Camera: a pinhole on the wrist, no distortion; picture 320 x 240 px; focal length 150.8 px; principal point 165.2 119.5 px. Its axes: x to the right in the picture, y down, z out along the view. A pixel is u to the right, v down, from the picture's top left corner.
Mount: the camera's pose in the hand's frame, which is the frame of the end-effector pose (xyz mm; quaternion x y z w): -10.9 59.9 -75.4 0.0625 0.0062 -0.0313 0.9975
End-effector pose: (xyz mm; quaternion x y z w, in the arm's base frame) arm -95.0 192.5 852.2 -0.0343 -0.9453 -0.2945 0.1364
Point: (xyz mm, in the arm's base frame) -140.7 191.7 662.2
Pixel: 170 37
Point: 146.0 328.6 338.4
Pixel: 60 75
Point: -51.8 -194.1 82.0
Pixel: outside the picture
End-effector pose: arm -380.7 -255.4 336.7 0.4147 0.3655 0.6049 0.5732
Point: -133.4 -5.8 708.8
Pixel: 264 205
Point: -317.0 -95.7 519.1
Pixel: 305 204
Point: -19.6 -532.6 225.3
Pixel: 67 26
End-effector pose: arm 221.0 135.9 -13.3 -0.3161 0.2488 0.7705 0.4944
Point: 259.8 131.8 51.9
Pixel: 104 19
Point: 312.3 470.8 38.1
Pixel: 233 27
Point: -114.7 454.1 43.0
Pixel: 260 194
